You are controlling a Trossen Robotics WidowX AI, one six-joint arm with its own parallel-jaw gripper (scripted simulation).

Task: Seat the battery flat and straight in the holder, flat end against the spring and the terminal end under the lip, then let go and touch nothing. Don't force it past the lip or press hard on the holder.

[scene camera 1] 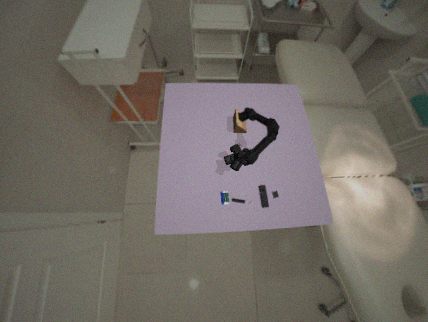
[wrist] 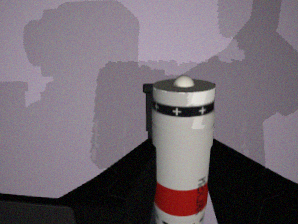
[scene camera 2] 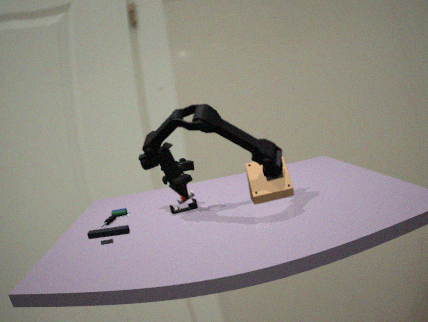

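There is a battery here, and my gripper holds the battery. As for my gripper itself, it also shows in the wrist view.
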